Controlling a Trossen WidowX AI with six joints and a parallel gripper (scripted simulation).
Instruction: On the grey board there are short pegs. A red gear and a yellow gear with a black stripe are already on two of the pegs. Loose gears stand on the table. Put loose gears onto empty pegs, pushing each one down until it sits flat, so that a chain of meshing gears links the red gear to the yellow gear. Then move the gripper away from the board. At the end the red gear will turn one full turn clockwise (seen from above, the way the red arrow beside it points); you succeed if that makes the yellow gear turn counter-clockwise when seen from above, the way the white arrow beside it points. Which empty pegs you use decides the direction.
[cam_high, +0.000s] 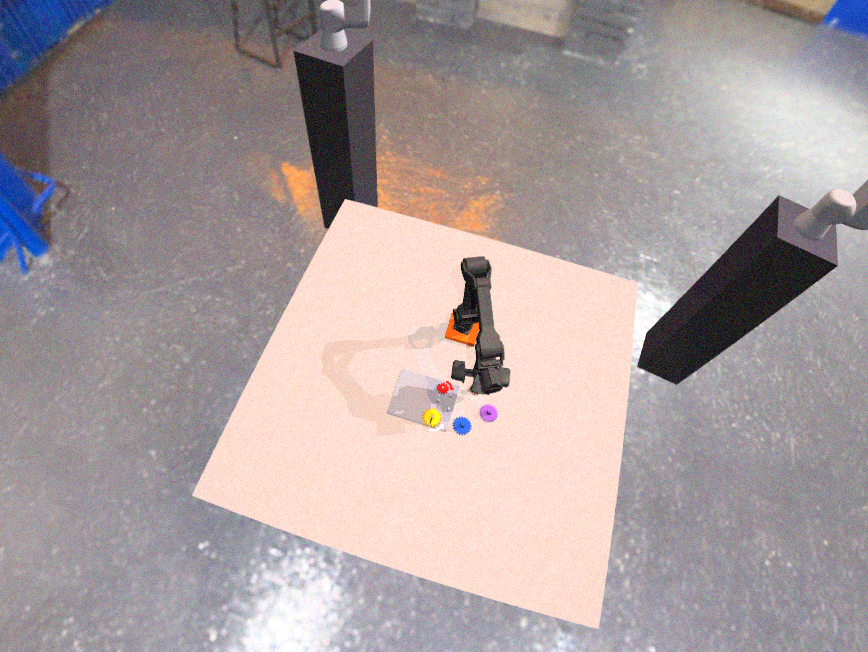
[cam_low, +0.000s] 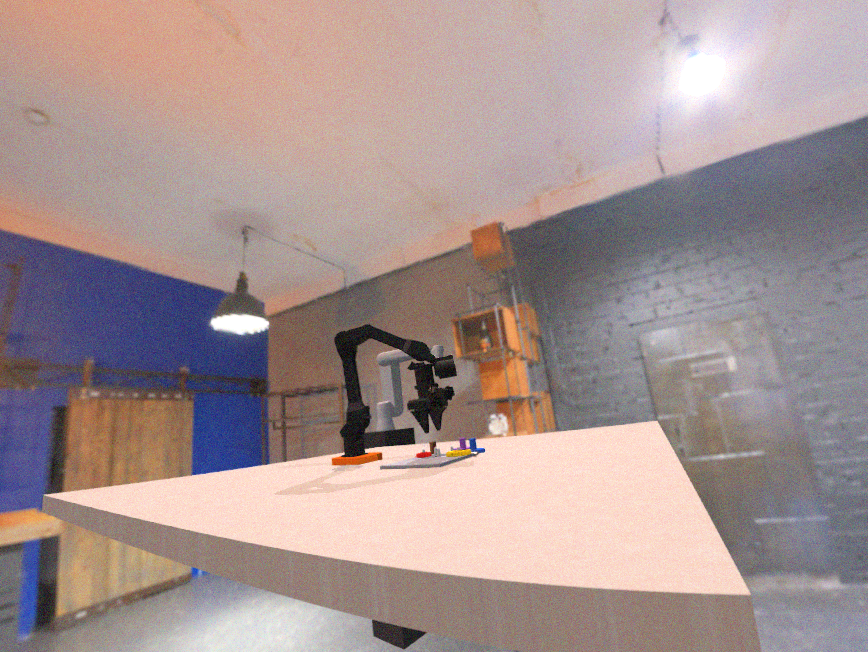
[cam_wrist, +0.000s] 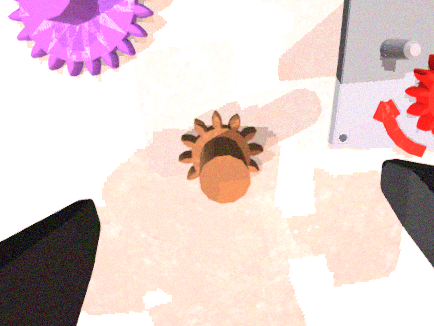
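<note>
Now: the brown gear 5 cm below my gripper tip and 1 cm behind it. Round my gripper tip: blue gear 13 cm ahead, 5 cm below, 1 cm to the left; red gear 10 cm to the right, 5 cm below, 4 cm ahead; purple gear 8 cm to the left, 5 cm below, 5 cm ahead.
</note>
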